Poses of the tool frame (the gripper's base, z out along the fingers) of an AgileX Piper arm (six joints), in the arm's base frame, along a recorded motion.
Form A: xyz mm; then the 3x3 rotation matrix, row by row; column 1 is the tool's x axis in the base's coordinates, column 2 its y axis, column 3 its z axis. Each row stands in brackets.
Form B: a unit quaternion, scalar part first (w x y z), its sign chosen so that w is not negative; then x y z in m. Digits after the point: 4 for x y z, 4 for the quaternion.
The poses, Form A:
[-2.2 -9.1 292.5], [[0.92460 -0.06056 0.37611], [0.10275 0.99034 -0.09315], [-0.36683 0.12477 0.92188]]
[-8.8 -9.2 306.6], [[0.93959 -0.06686 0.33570], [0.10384 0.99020 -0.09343], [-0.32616 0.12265 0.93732]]
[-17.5 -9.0 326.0], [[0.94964 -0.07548 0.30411], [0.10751 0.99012 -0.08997], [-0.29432 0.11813 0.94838]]
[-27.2 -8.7 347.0], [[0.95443 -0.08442 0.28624], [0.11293 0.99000 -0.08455], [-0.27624 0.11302 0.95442]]
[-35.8 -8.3 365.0], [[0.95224 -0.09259 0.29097], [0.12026 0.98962 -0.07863], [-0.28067 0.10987 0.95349]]
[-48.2 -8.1 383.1], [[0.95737 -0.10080 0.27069], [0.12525 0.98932 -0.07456], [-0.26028 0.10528 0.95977]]
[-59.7 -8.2 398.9], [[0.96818 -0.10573 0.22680], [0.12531 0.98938 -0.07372], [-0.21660 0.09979 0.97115]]
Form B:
0.9794 0.0556 0.1896 0.0417 -0.0022 -0.0091 0.2925
0.9832 0.0549 0.1683 0.0434 -0.0088 -0.0092 0.3066
0.9859 0.0528 0.1517 0.0464 -0.0175 -0.0090 0.3260
0.9873 0.0500 0.1424 0.0500 -0.0272 -0.0087 0.3470
0.9868 0.0478 0.1448 0.0539 -0.0358 -0.0083 0.3650
0.9882 0.0455 0.1343 0.0572 -0.0482 -0.0081 0.3831
0.9910 0.0438 0.1119 0.0583 -0.0597 -0.0082 0.3989

